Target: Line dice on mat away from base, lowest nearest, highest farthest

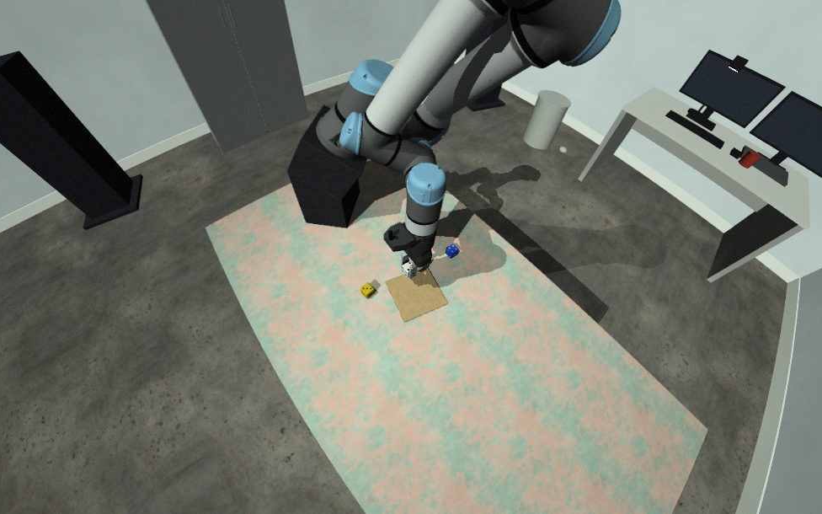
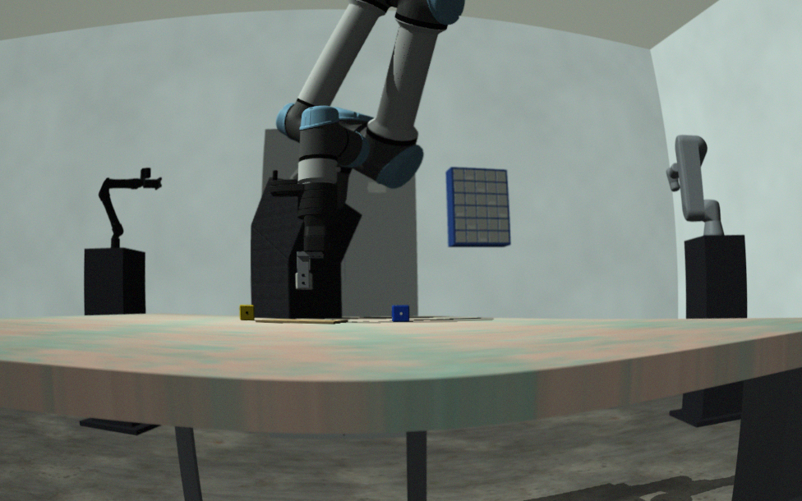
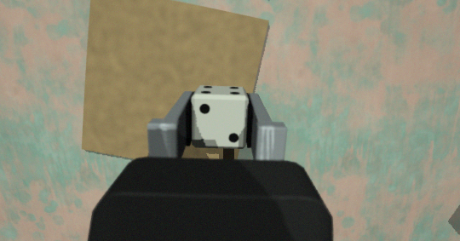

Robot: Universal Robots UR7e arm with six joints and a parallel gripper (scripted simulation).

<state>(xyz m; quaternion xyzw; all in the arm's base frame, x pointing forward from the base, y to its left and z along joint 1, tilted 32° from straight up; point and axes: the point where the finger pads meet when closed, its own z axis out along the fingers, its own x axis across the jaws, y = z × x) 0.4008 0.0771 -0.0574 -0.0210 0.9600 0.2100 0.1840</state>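
My hand is 4 cm short of the tan mat, 1 cm to the right of it and 8 cm above it. The rest, counted from my hand: yellow die 2 cm behind, 12 cm to the right, 6 cm below; then white die right at my hand; then blue die 3 cm behind, 17 cm to the left, 6 cm below.
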